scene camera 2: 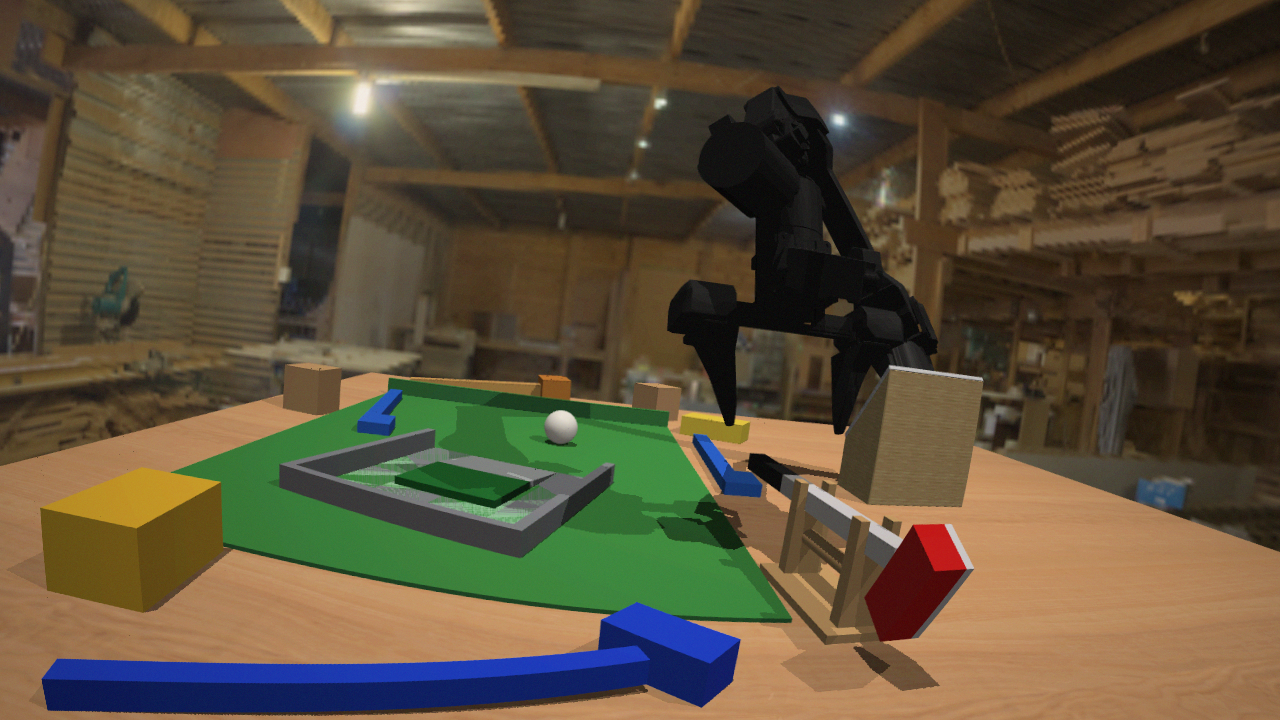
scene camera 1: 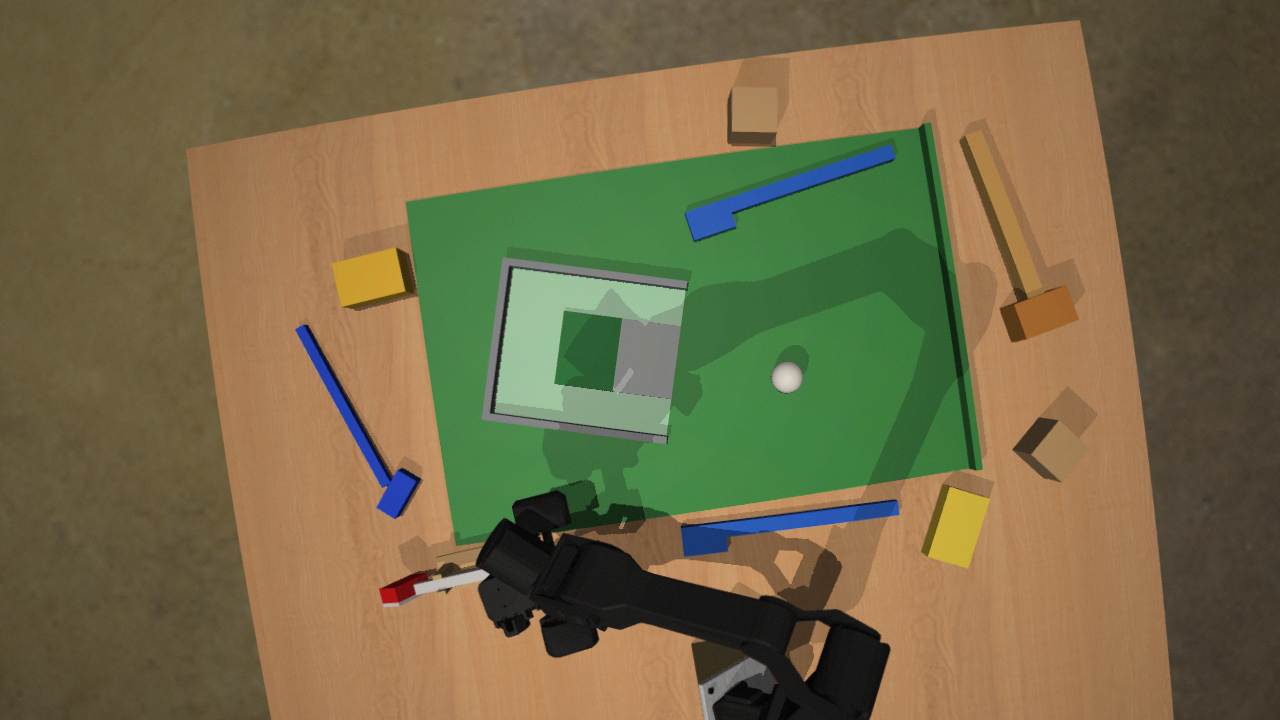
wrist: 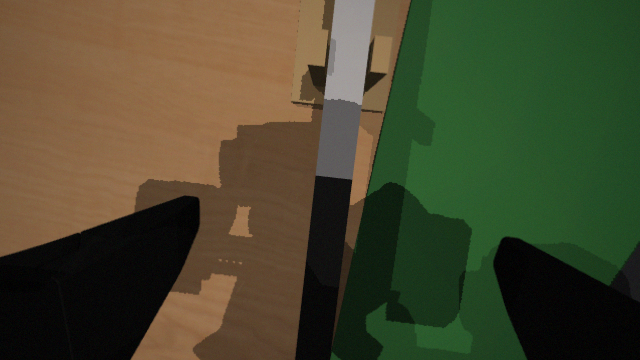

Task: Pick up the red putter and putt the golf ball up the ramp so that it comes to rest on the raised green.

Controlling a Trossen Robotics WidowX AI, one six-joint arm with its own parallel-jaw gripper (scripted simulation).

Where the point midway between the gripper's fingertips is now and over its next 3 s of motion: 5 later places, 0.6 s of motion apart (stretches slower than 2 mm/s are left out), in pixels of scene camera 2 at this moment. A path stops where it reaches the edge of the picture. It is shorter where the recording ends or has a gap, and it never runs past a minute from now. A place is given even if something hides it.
The gripper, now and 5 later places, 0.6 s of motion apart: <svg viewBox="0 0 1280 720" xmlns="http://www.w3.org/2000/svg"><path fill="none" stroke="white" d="M786 430L779 480L776 507L779 505L789 405L726 366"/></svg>
